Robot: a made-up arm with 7 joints. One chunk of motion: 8 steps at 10 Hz.
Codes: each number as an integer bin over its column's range. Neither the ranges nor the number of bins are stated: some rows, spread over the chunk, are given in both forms.
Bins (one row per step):
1: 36 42 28 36 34 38
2: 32 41 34 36 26 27
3: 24 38 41 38 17 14
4: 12 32 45 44 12 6
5: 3 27 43 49 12 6
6: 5 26 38 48 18 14
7: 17 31 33 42 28 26
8: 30 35 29 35 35 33
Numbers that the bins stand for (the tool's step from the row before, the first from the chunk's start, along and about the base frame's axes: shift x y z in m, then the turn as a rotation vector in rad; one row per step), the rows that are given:
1: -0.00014 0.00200 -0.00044 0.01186 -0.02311 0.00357
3: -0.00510 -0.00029 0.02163 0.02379 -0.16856 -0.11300
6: -0.01294 -0.00714 0.01654 0.08348 -0.16000 -0.11300
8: -0.00262 -0.00200 0.00125 0.00589 -0.01456 -0.02071
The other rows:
2: -0.00179 0.00143 0.00975 0.01186 -0.09156 -0.04986
4: -0.01005 -0.00371 0.02843 0.05960 -0.21133 -0.15186
5: -0.01376 -0.00657 0.02503 0.08944 -0.21133 -0.15186
7: -0.00798 -0.00429 0.00805 0.04767 -0.07444 -0.05471

